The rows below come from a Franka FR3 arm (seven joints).
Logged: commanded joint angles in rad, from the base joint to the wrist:
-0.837 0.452 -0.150 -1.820 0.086 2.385 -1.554
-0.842 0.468 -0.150 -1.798 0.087 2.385 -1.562
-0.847 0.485 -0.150 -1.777 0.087 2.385 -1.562
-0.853 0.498 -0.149 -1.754 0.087 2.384 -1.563
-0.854 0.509 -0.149 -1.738 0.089 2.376 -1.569
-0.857 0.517 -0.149 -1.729 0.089 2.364 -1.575
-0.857 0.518 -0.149 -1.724 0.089 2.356 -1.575
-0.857 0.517 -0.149 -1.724 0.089 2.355 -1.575
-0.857 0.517 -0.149 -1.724 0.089 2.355 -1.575
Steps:
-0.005 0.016 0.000 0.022 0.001 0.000 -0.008
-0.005 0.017 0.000 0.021 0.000 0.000 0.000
-0.006 0.013 0.001 0.023 0.000 -0.001 -0.001
-0.001 0.011 0.000 0.016 0.002 -0.008 -0.006
-0.003 0.008 0.000 0.009 0.000 -0.012 -0.006
0.000 0.001 0.000 0.005 0.000 -0.008 0.000
0.000 -0.001 0.000 0.000 0.000 -0.001 0.000
0.000 0.000 0.000 0.000 0.000 0.000 0.000

